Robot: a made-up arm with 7 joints.
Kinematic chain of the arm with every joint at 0, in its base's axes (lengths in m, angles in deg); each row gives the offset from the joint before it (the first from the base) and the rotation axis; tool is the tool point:
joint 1: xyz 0 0 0.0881 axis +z
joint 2: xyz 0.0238 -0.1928 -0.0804 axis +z
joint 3: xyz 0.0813 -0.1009 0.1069 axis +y
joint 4: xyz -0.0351 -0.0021 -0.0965 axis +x
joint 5: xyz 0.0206 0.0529 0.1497 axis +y
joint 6: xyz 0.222 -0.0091 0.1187 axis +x
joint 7: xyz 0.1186 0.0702 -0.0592 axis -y
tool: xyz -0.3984 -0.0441 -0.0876
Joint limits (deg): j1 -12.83..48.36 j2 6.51..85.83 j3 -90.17..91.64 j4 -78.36..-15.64 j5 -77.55..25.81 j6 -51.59..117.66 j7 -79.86..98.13
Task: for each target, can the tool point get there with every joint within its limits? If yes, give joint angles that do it. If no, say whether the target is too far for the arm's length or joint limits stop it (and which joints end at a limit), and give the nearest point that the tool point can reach.
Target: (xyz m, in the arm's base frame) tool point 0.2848 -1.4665 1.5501
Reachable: no: too far | nearest point 0.1447 -0.5651 0.6027 | short by 1.315 m
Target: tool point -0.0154 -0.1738 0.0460
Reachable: yes | joints 11.19 60.70 -4.15 -28.94 -65.86 46.65 -5.67
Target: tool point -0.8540 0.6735 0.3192
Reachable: no: joint limits stop it (at a limit: joint 1, joint 2, joint 3, joint 4, joint 6, joint 7) | nearest point -0.5546 0.4349 0.2412 | short by 0.391 m
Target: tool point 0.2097 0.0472 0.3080
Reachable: yes | joints 41.84 24.13 76.64 -43.08 -49.23 73.37 -41.27
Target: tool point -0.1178 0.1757 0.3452
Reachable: yes | joints 21.68 73.67 -73.90 -38.22 -39.83 30.31 57.58
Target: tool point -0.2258 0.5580 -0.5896
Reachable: no: joint limits stop it (at a limit: joint 1, joint 4, joint 6, joint 7) | nearest point -0.1483 0.4238 -0.4300 | short by 0.222 m
